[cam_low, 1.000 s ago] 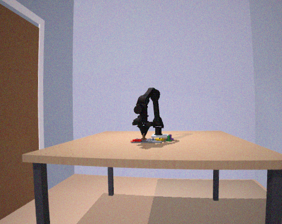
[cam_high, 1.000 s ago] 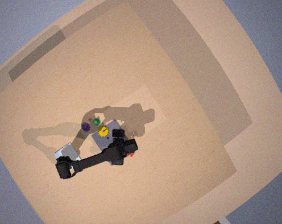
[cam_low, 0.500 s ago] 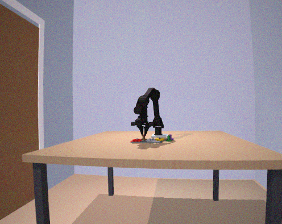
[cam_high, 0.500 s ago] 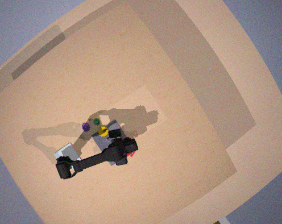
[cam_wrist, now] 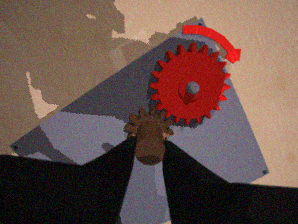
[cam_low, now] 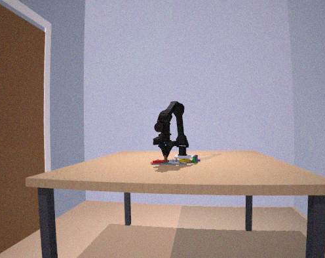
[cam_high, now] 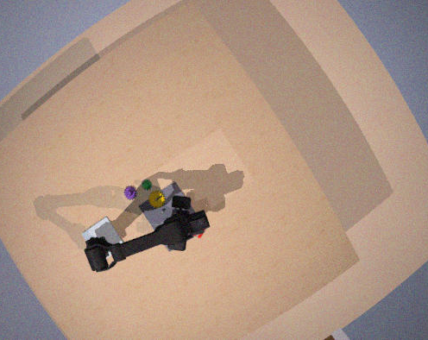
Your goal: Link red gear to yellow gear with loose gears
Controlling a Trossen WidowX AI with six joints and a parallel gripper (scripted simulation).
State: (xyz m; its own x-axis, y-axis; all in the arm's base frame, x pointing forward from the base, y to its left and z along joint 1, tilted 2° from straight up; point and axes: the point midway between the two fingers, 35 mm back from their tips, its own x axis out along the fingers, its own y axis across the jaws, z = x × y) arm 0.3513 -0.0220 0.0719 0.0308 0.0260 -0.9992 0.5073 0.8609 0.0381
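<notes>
The brown gear lies 1 cm below my gripper tip. Round my gripper tip: red arrow: 5 cm ahead, 7 cm to the right, 3 cm below; red gear: 2 cm ahead, 4 cm to the right, 2 cm below; yellow gear: 6 cm behind, 10 cm to the left, 2 cm below.
</notes>
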